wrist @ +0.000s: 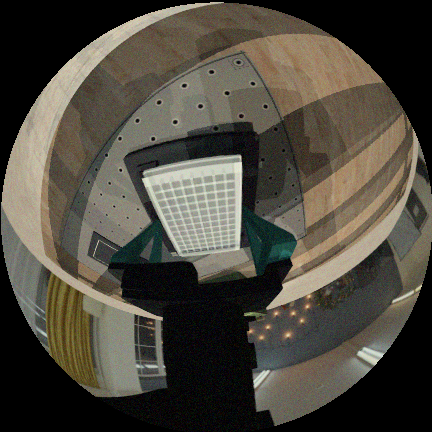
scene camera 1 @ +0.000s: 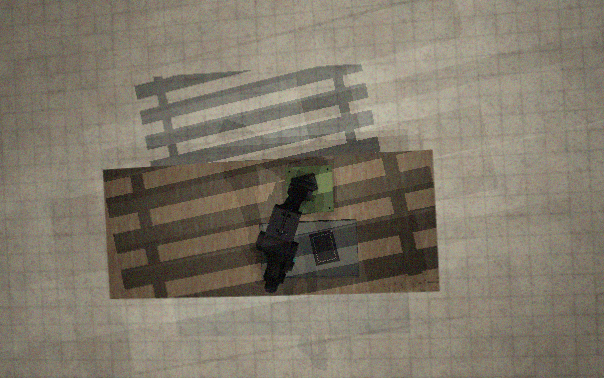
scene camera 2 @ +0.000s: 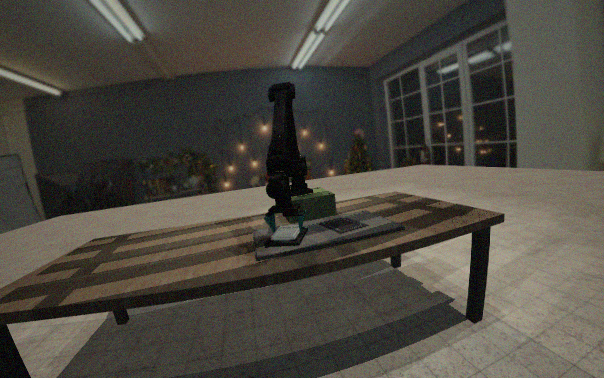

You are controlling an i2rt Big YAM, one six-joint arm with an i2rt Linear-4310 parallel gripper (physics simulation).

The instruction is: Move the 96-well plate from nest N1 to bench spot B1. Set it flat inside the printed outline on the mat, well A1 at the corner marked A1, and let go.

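Frame: origin at the arm's base, x ahead, y left, z up, level; centimetres.
Seen in the pictures: gripper, fingertip midpoint: (wrist: pixel 199 216) (scene camera 2: pixel 287 233); arm's base at its link origin: (scene camera 1: pixel 304 184) (scene camera 2: pixel 299 193).
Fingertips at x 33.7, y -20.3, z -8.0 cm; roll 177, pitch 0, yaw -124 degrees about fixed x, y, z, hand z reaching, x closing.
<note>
Offsets run from my fingertips to a thing's top centre. "spot": to the spot under its first point. Level surfaces: height alone.
The white 96-well plate @(dy -0.3, dx +0.1, dz +1.1 cm) (wrist: pixel 199 205) (scene camera 2: pixel 285 232) lies flat in the black nest N1 @(dy -0.3, dx +0.1, dz +0.3 cm) (wrist: pixel 193 146) (scene camera 2: pixel 290 241) at the left end of the grey perforated mat @(dz -1.5 cm) (wrist: pixel 225 80) (scene camera 2: pixel 334 239) (scene camera 1: pixel 345 233). My gripper (wrist: pixel 199 216) (scene camera 2: pixel 285 222) is open. Its teal fingers stand on either side of the plate, apart from its long sides, low over the nest. In the top view the arm hides the plate. Bench spot B1 @(spot: dy +21.9, dx +1.3, dz -1.3 cm) (scene camera 1: pixel 323 247) (scene camera 2: pixel 342 224) (wrist: pixel 104 250) is a dark patch with a white printed outline on the mat, to the right of the nest, with nothing on it.
The mat lies on a wooden table @(dz -2.8 cm) (scene camera 1: pixel 171 203) (scene camera 2: pixel 171 260) near its front edge. The arm stands on a green base block (scene camera 1: pixel 324 183) (scene camera 2: pixel 318 201) just behind the mat. Striped shadows cross the table.
</note>
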